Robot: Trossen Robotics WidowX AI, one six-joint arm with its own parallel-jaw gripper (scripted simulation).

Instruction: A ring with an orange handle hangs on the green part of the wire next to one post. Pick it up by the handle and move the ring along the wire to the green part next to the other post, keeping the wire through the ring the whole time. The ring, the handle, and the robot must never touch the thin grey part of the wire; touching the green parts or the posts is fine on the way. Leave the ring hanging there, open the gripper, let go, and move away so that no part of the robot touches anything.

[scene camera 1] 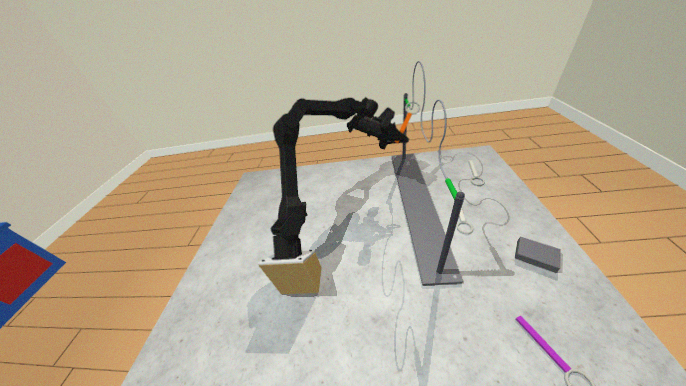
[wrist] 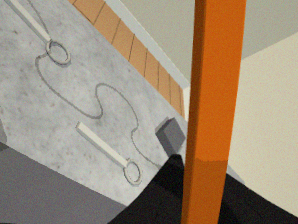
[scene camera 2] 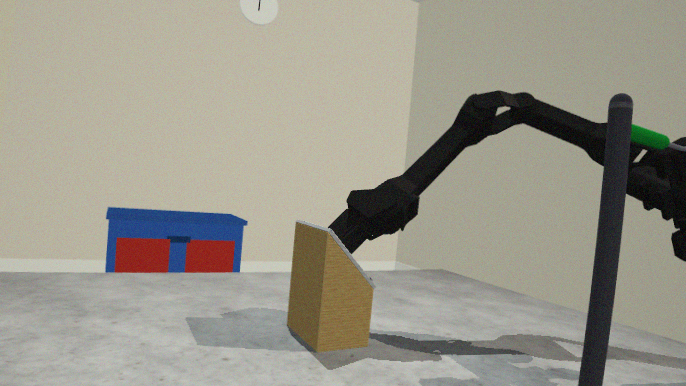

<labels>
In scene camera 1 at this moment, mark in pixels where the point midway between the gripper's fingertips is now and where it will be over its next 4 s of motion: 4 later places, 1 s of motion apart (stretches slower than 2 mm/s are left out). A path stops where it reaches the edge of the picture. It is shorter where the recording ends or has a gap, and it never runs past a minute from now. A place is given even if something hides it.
My gripper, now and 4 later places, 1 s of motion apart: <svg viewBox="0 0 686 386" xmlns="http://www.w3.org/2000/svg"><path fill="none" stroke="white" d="M408 140L412 117L411 92L410 93L410 100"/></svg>
</labels>
